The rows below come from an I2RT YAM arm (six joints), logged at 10 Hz.
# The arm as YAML. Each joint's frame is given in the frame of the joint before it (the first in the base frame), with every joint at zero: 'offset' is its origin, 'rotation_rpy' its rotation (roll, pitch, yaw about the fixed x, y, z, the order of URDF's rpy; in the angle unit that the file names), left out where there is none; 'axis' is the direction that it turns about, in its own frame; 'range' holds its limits. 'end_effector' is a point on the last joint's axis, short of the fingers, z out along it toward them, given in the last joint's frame.
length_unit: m
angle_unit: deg
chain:
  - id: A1
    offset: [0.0, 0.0, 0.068]
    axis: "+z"
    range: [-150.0, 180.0]
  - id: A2
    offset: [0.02, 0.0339, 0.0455]
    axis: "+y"
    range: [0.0, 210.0]
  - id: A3
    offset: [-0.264, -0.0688, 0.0]
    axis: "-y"
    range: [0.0, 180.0]
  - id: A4
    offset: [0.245, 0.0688, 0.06]
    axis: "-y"
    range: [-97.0, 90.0]
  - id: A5
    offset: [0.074, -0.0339, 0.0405]
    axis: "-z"
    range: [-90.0, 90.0]
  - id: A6
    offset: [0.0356, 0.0, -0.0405]
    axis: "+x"
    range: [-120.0, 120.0]
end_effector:
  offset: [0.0, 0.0, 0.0]
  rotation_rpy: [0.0, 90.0, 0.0]
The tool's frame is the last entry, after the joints.
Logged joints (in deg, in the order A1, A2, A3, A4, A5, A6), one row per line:
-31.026, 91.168, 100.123, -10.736, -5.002, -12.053
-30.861, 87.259, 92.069, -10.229, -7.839, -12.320
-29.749, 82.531, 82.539, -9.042, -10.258, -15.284
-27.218, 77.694, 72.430, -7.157, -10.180, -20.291
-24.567, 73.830, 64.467, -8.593, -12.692, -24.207
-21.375, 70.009, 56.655, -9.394, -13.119, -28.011
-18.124, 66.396, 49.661, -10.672, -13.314, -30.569
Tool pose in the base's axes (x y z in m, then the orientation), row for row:
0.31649, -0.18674, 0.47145, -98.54, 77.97, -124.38
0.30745, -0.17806, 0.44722, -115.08, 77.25, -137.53
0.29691, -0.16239, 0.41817, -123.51, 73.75, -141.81
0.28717, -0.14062, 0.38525, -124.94, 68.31, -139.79
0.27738, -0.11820, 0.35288, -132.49, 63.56, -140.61
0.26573, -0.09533, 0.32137, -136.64, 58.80, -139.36
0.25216, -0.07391, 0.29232, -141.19, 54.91, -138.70
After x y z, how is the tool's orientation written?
As angles about the fixed x, y, z axes (roll, pitch, yaw), in degrees.
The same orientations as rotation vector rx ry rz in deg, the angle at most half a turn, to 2 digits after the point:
11.45, 92.44, -29.35
9.60, 96.05, -26.12
4.98, 99.83, -24.31
-1.14, 103.42, -24.99
-8.40, 108.17, -21.52
-15.13, 112.00, -19.53
-20.94, 115.46, -16.90

